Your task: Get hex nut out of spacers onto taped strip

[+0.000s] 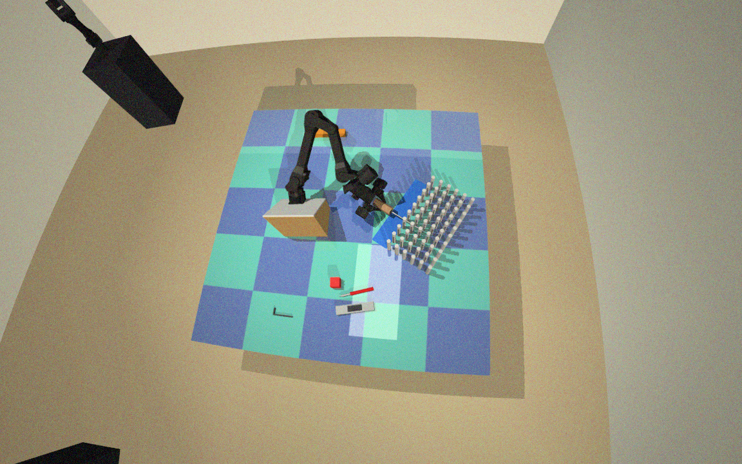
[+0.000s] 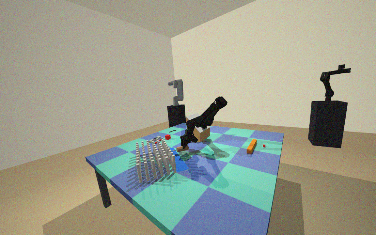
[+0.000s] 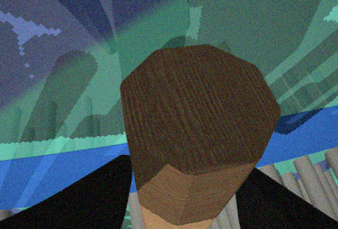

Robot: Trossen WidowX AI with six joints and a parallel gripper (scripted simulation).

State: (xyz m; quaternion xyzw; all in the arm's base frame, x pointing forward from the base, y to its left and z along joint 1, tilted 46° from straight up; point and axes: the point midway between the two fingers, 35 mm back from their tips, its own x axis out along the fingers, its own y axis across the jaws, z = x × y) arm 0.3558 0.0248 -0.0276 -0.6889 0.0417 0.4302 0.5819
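The blue taped strip lies 9 cm ahead of my gripper tip, 4 cm below it and 2 cm to the right of it. From my gripper tip the other things lie so: grey bar: 44 cm to the right, 14 cm behind, 2 cm below; then wooden-handled pick: 8 cm ahead, 6 cm to the right; then red-handled tool: 38 cm to the right, 15 cm behind, 3 cm below.
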